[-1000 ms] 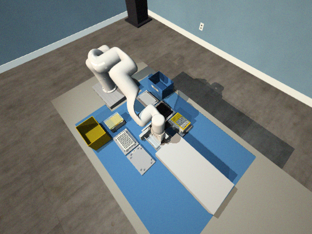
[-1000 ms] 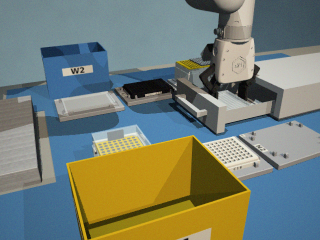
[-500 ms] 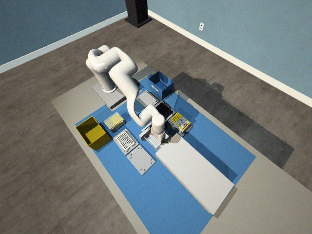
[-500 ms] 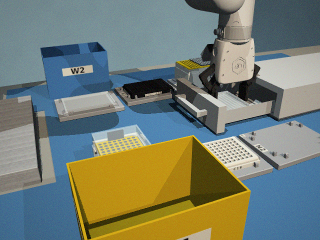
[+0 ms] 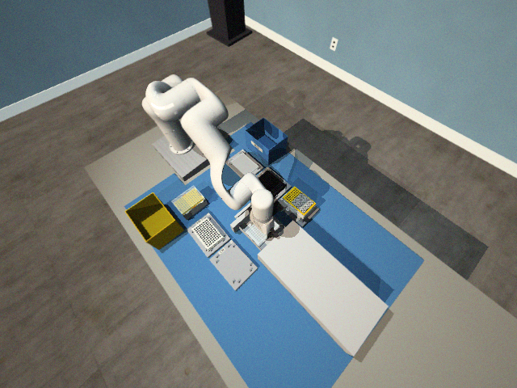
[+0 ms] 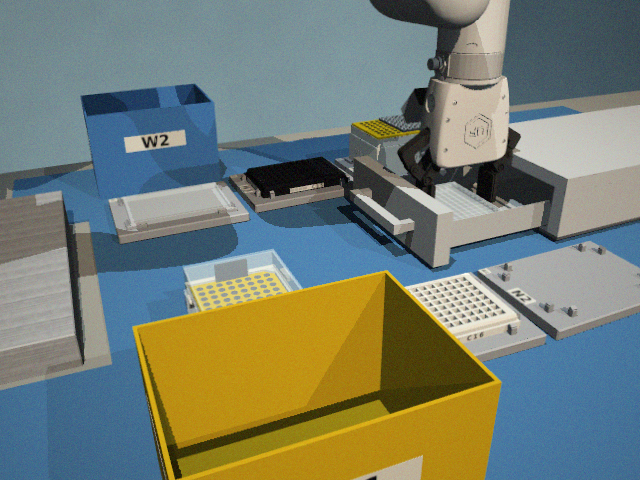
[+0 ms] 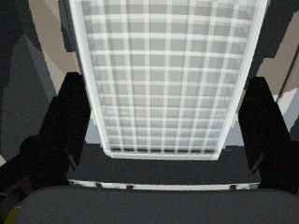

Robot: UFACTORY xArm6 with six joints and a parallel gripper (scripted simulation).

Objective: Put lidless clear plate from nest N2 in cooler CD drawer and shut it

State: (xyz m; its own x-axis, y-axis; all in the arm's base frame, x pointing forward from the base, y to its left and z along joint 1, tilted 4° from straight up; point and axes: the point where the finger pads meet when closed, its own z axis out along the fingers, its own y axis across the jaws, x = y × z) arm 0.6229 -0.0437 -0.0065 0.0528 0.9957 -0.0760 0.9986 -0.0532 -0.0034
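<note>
Now: hand 1 cm above the clear plate. From my hand the other things lie so: cooler CD: 16 cm ahead, 1 cm to the right; then drawer: 4 cm ahead, 1 cm below; then yellow rack: 3 cm ahead, 19 cm to the left, 2 cm above.
</note>
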